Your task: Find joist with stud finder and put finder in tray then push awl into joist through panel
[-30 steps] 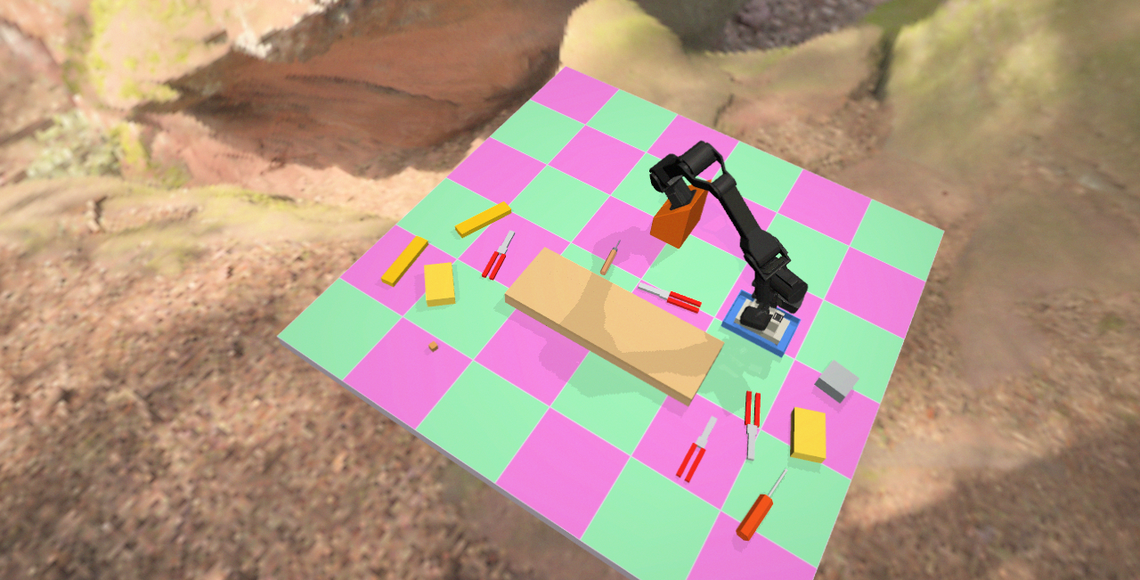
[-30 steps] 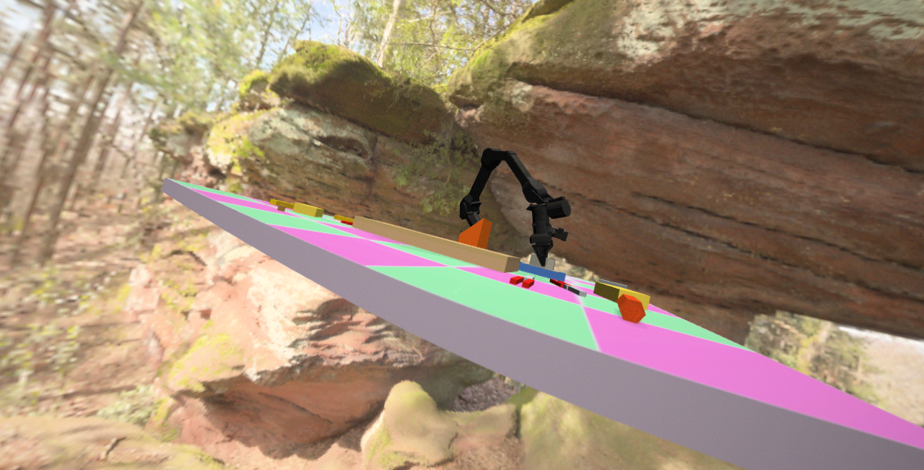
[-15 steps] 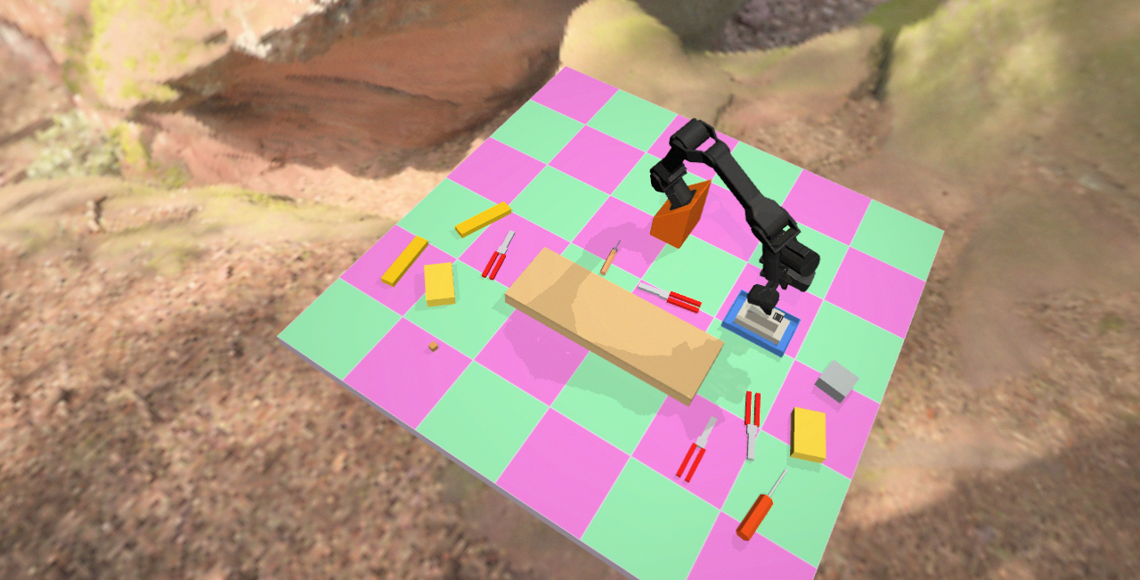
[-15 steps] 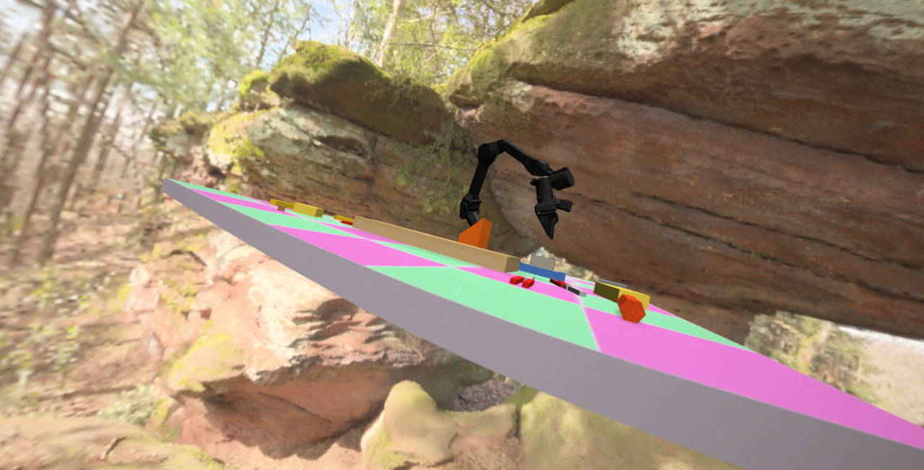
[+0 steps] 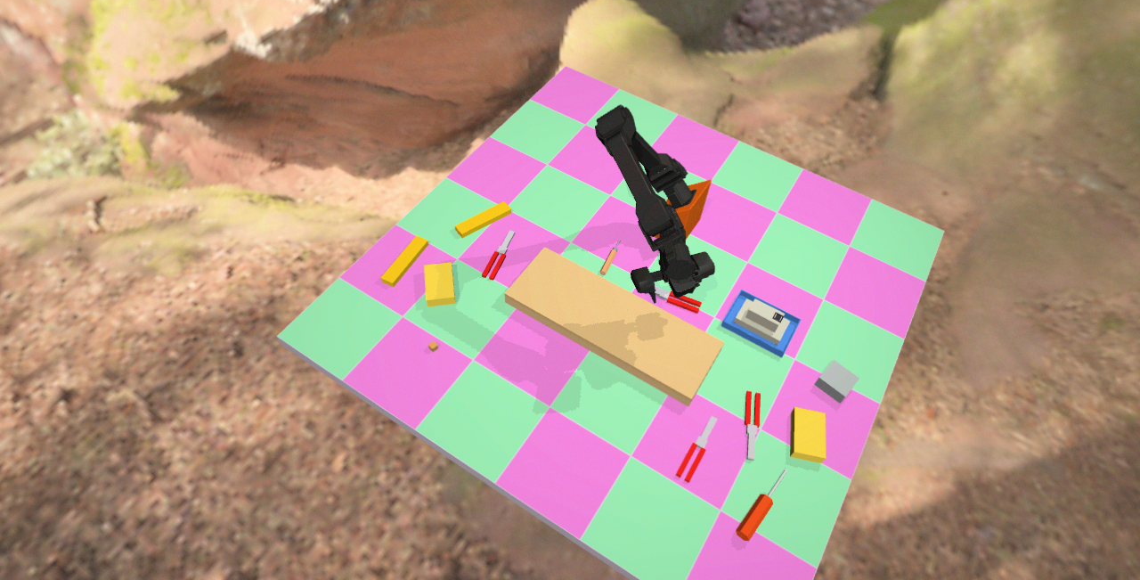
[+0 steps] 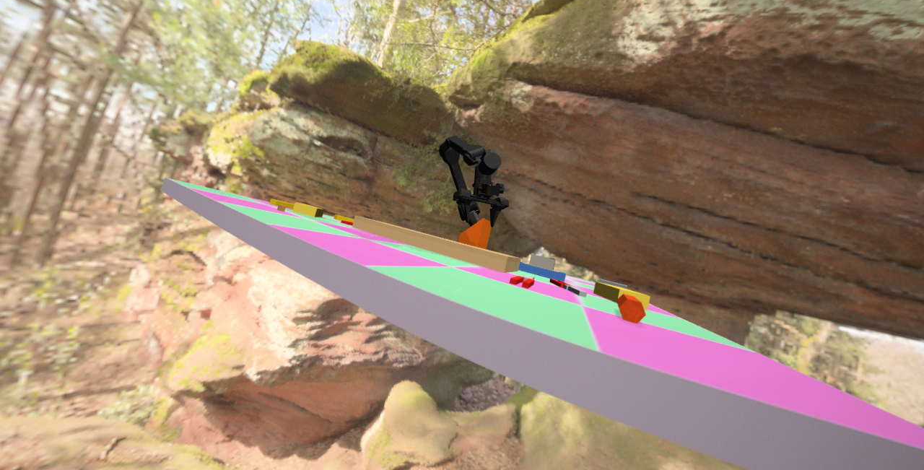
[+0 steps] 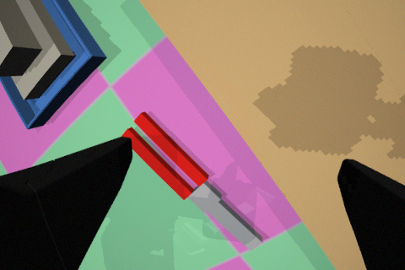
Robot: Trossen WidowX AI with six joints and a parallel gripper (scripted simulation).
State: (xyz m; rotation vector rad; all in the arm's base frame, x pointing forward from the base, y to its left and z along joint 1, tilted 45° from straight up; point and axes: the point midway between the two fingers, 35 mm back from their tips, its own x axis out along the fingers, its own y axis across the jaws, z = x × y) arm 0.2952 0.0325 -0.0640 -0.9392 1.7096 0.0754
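My gripper tip is 20 cm to the left of the awl, 14 cm past it and 11 cm above it. The rest, counted from my gripper tip: grey stud finder: 24 cm to the left, 10 cm behind, 6 cm below; grey block: 43 cm to the left, 10 cm below, 1 cm behind; blue tray: 22 cm to the left, 10 cm below, 10 cm behind.
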